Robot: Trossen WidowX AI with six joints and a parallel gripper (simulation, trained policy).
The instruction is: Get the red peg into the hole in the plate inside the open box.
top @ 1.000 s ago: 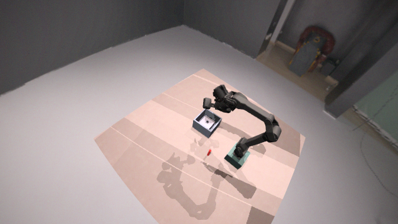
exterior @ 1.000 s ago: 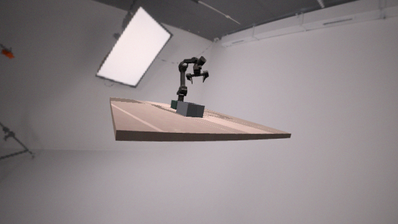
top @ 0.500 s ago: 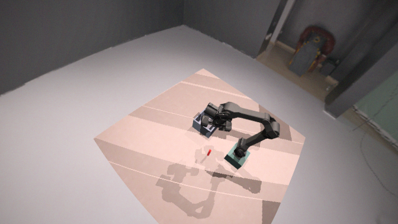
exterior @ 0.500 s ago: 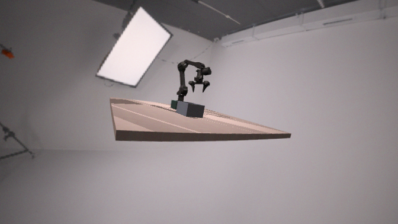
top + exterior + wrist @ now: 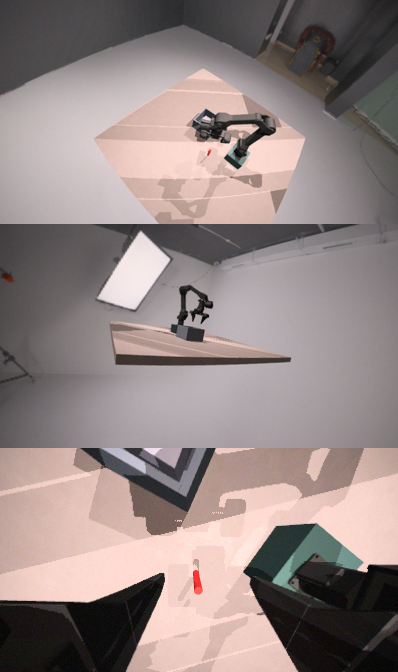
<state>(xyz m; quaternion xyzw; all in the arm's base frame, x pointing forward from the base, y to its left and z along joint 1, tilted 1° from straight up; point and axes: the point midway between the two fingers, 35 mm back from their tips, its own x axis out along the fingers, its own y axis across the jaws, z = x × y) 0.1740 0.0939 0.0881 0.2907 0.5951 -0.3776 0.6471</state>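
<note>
Right now the red peg is 10 cm below my gripper tip, 4 cm to the left of it and 2 cm behind it. The rest, counted from my gripper tip: grey box (16 cm ahead, 12 cm to the right, 11 cm below).
</note>
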